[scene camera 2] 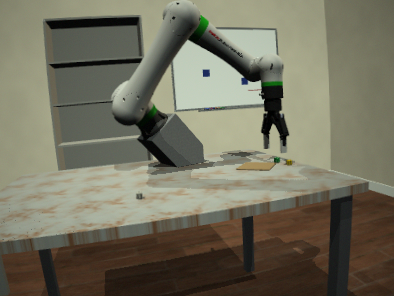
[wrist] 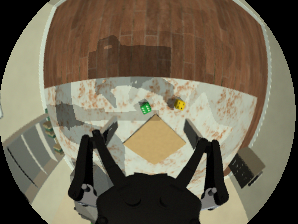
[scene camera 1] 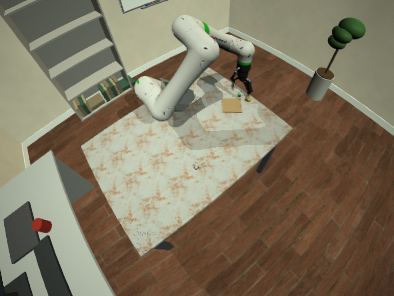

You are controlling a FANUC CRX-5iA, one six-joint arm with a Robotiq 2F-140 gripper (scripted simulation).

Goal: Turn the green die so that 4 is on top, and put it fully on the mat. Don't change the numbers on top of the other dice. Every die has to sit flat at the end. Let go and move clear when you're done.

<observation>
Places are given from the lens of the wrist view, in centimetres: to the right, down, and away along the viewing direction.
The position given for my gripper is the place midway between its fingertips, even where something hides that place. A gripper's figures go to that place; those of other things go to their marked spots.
my gripper [wrist: 151, 123]: 1, 2, 19
tan mat [wrist: 155, 140]: 2, 8, 27
</observation>
